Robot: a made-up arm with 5 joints.
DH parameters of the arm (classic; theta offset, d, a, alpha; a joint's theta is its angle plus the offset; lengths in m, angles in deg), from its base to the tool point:
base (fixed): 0 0 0 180
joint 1: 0 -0.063 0.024 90
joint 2: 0 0.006 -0.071 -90
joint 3: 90 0.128 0.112 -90
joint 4: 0 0.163 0.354 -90
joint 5: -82.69 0 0.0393 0
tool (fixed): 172.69 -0.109 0 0
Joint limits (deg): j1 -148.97..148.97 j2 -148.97..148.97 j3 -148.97..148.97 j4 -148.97..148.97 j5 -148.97..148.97
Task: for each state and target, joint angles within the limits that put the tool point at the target. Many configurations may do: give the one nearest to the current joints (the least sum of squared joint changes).
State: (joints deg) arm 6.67 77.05 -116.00 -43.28 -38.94
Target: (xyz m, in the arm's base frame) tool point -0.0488 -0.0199 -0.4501
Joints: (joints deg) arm 5.46 46.04 -116.25 -33.38 -25.41
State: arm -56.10 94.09 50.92 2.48 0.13
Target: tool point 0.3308 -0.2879 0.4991
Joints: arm -90.36 87.91 25.43 -9.57 25.73
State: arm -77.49 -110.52 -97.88 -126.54 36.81
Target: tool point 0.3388 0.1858 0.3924
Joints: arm -66.18 -148.97 -126.16 -114.34 31.48
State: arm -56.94 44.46 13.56 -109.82 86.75
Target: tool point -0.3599 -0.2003 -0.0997
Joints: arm -72.59 42.19 21.17 -133.55 94.20
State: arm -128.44 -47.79 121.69 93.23 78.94
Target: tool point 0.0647 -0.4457 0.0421
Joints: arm -138.31 -40.27 114.36 74.68 78.05
